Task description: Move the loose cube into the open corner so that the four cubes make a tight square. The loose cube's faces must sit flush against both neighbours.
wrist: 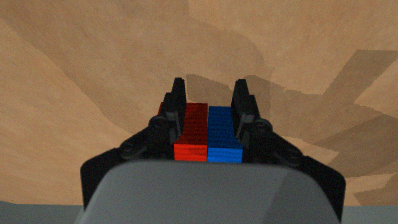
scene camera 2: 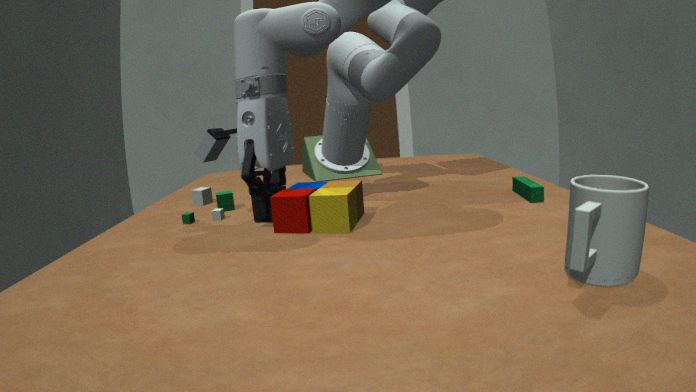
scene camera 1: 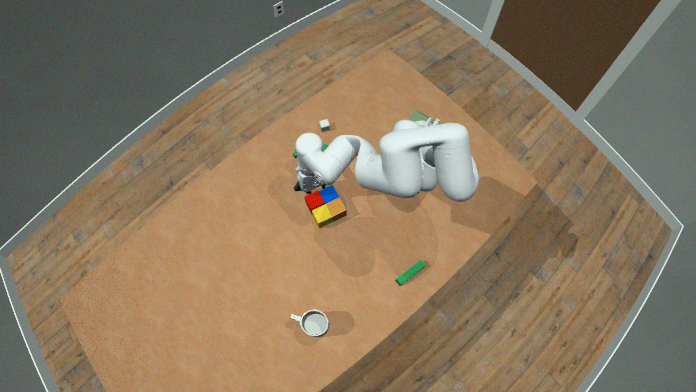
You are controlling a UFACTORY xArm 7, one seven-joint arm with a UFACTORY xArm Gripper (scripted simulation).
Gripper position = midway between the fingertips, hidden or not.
Observation:
I see my gripper (scene camera 2: 271,217), a yellow cube (scene camera 2: 333,210), a red cube (scene camera 2: 290,208), a blue cube (wrist: 222,146) and a white mug (scene camera 2: 616,236).
The red cube shows as well in the wrist view (wrist: 192,145). My gripper shows as well in the wrist view (wrist: 209,91).

